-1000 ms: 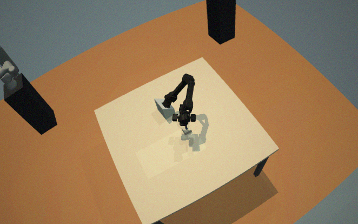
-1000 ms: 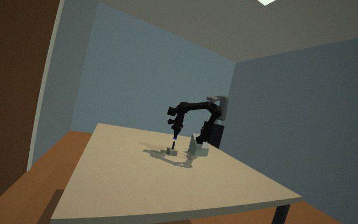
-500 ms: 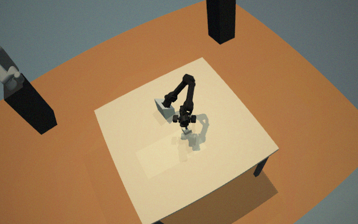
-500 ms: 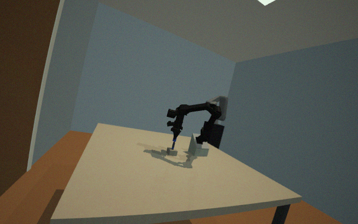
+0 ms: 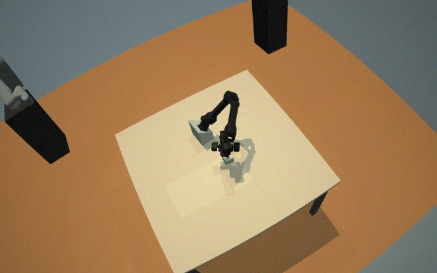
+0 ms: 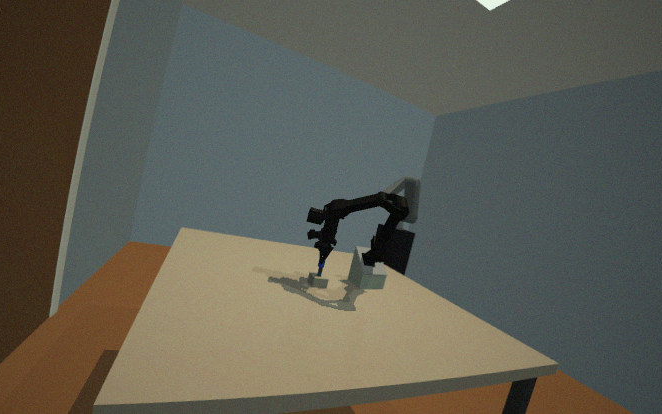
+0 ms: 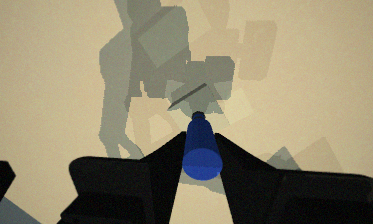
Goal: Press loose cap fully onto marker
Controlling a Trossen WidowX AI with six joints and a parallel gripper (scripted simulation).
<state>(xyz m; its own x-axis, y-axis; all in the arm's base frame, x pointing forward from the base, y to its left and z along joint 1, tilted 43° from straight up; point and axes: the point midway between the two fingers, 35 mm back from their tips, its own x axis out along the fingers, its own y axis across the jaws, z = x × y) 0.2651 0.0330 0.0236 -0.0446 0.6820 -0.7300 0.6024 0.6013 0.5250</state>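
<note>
Right now the grey holder block is 8 cm below my gripper tip. From my gripper tip the other things lie so: blue cap 1 cm above.
</note>
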